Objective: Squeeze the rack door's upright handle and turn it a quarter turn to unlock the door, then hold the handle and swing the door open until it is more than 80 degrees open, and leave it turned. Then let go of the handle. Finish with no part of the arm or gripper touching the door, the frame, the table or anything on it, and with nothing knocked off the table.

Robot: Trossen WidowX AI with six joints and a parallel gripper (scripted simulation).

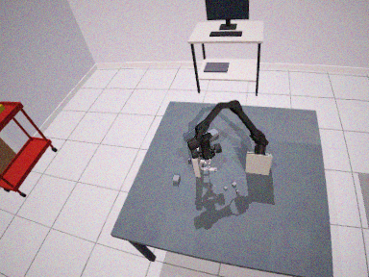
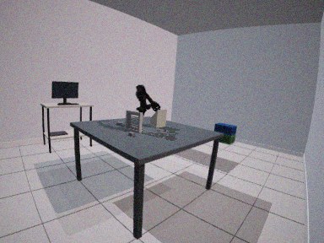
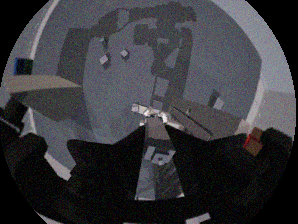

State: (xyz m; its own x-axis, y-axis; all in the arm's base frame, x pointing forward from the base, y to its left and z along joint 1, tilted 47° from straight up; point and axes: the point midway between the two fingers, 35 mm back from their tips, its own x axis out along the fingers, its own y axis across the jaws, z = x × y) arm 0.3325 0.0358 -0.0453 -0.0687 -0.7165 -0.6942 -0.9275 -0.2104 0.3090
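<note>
Now: gripper tip 30 mm above the metallic handle and 10 mm to the left of it. From my gripper tip the other things lie so: grey block: 210 mm ahead, 130 mm below, 90 mm to the left.
</note>
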